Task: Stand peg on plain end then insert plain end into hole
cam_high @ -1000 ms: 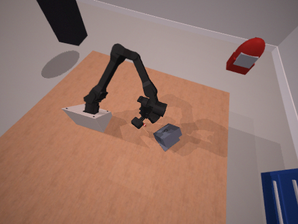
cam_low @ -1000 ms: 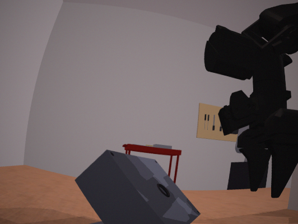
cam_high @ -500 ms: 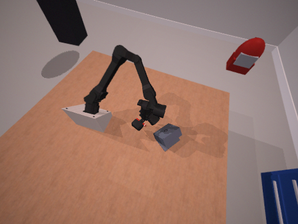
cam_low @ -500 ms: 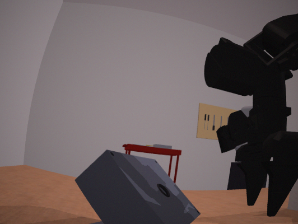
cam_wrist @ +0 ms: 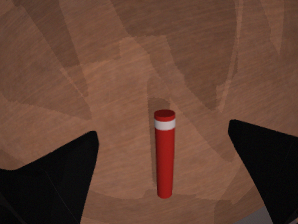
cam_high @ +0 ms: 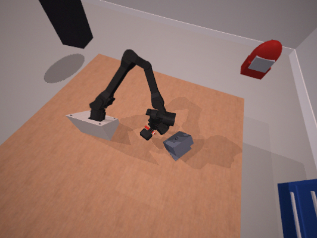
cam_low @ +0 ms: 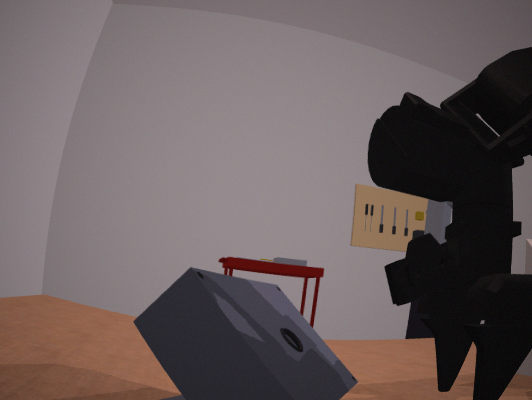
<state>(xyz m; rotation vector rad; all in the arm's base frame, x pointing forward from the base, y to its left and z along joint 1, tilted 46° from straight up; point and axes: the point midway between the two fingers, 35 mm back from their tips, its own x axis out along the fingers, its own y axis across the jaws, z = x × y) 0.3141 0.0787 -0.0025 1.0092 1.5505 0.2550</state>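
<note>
My gripper tip is now 1 cm past the red peg, 1 cm to the right of it and 1 cm above it. Round my gripper tip: grey sloped panel: 15 cm ahead, 5 cm to the right, 3 cm above.
</note>
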